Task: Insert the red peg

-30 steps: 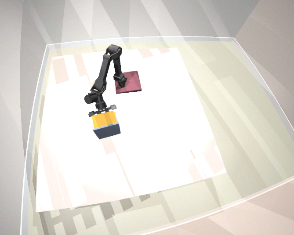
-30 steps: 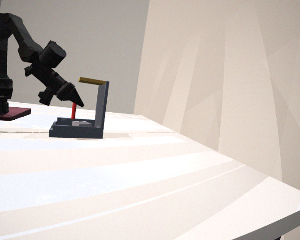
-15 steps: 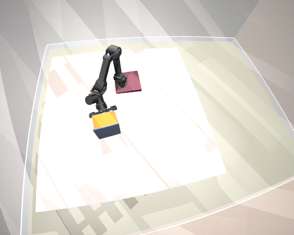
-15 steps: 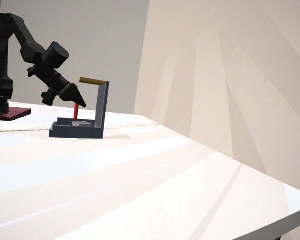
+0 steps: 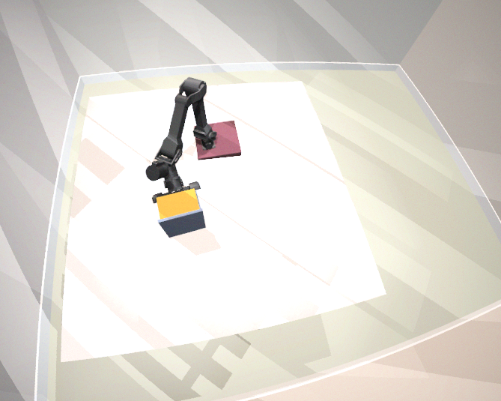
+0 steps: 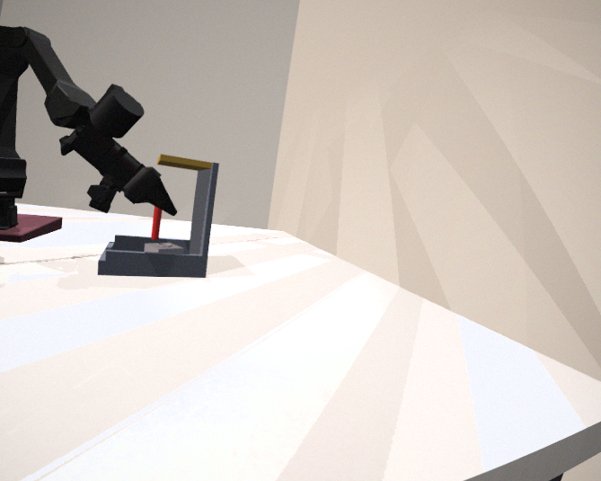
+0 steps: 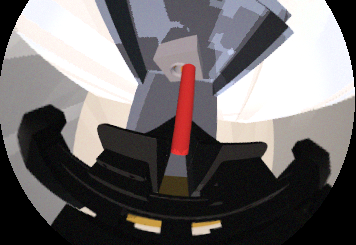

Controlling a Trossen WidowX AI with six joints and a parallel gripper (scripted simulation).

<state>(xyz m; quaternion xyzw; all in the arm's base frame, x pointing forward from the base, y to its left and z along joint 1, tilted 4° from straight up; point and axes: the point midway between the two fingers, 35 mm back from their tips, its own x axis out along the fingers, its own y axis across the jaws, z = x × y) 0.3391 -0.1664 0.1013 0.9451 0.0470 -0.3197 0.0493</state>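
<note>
My gripper tip is now 5 cm short of the box wall. The rest, counted from my gripper tip: yellow roof: 1 cm to the right, 10 cm above; then red peg: 3 cm behind, 1 cm below.
</note>
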